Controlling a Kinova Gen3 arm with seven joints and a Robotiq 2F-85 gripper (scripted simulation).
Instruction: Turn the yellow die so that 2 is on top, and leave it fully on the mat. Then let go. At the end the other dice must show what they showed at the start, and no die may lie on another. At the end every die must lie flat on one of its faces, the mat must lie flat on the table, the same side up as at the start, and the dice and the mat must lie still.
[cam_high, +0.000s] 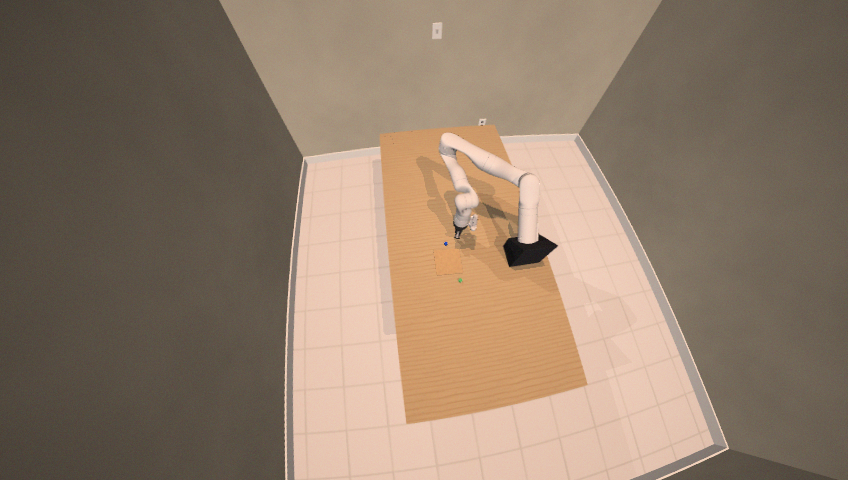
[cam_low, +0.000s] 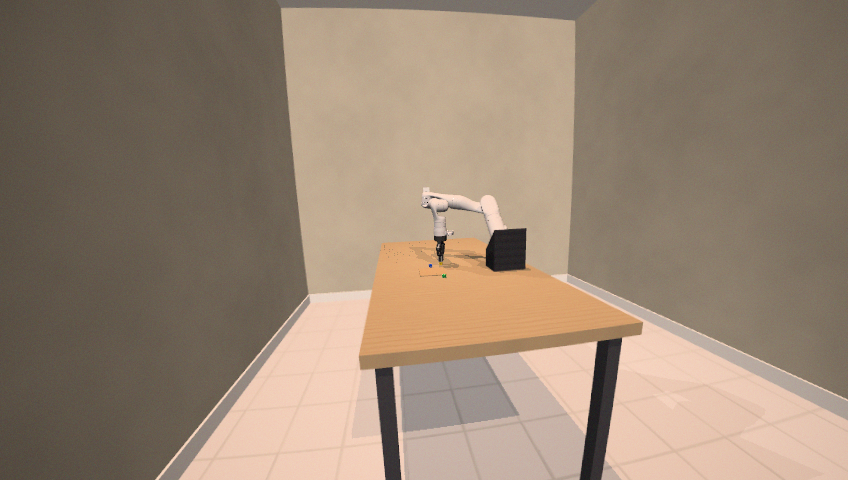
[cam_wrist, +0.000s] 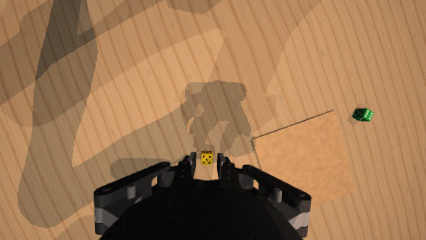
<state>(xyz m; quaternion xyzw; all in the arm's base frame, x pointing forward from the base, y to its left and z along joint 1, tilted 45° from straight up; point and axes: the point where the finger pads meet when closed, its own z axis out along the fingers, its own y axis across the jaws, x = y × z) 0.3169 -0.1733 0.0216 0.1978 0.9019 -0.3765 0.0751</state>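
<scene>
Now: hand 30 mm above the yellow die. From my hand the other things lie so: green die 250 mm to the left, 30 mm below, 30 mm ahead; blue die 70 mm ahead, 40 mm to the left, 30 mm below; tan mat 140 mm to the left, 80 mm ahead, 40 mm below.
</scene>
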